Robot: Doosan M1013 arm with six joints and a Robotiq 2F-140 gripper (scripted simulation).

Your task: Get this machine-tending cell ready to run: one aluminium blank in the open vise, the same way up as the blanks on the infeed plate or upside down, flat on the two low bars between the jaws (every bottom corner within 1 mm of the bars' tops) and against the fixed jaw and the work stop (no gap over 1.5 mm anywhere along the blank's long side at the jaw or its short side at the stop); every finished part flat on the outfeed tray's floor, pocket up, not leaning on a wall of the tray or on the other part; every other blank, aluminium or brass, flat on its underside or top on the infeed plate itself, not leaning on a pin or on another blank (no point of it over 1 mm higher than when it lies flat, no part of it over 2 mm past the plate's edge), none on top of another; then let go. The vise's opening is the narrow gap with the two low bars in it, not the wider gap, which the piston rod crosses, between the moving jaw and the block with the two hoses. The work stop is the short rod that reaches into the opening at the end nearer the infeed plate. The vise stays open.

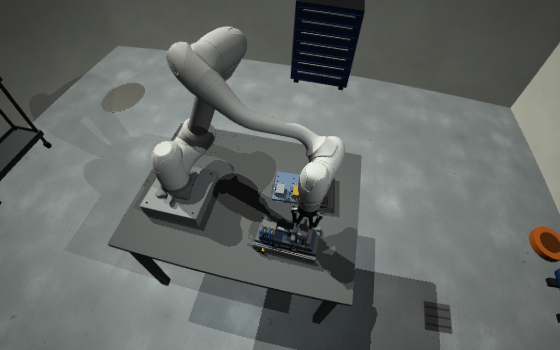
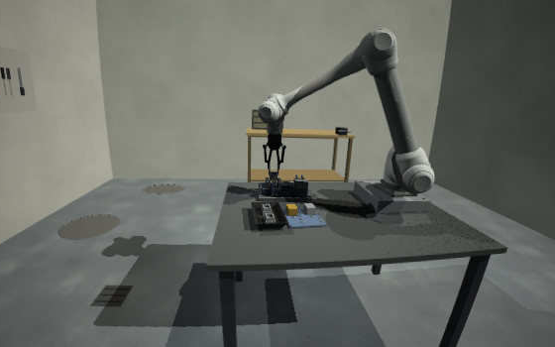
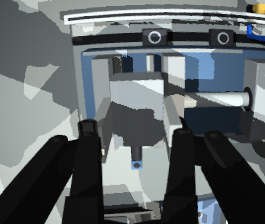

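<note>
Now: the aluminium blank 40 mm below my hand. Round my hand: brass blank (280 mm to the left, 130 mm below, 30 mm behind); vise (120 mm below, 60 mm behind, 20 mm to the left); piston rod (80 mm below, 80 mm behind, 20 mm to the left).
</note>
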